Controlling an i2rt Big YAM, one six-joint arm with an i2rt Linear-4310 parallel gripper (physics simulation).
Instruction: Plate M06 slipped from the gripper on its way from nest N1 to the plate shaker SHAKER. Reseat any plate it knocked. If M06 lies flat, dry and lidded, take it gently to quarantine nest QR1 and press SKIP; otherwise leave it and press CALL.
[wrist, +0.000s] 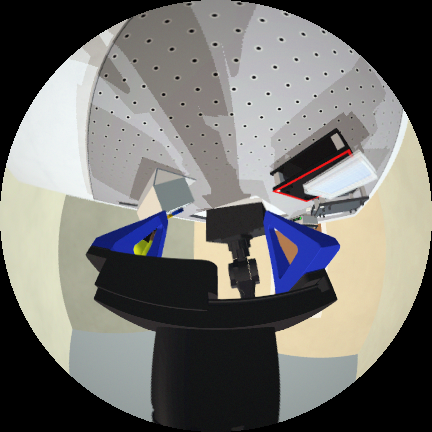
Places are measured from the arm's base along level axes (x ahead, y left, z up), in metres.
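Where they show: gripper, fingertip midpoint: (215, 215); arm's base, link origin: (237, 237).
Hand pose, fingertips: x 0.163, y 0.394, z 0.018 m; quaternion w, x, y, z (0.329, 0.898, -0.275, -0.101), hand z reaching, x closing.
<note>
Each offset is from my fingertips to the centre of the thing. Level surfaces: height alone.
My gripper (215, 215) is open and empty, with its blue fingers wide apart above the far edge of the perforated deck. A pale plate with a bluish, clear-looking top @[dx +0.166, dy -0.117, dz -0.056 m] (342, 176) shows at the right, beyond the right fingertip and apart from it. It overlaps a black holder with a red border @[dx +0.134, dy -0.142, dz -0.089 m] (320, 150) in this view. Whether it rests on that holder, and whether it is M06, I cannot tell; no label is readable. Nest N1, the SHAKER and the SKIP and CALL buttons cannot be identified.
A grey and beige box @[dx -0.225, dy -0.076, dz -0.069 m] (173, 192) stands at the left, near the left fingertip. A black block (235, 222) with a jointed black part below it is between the fingers in view. A dark grey device @[dx +0.216, dy -0.302, dz -0.078 m] (340, 207) lies behind the pale plate. The perforated deck @[dz -0.111 m] (280, 105) fills the upper view.
</note>
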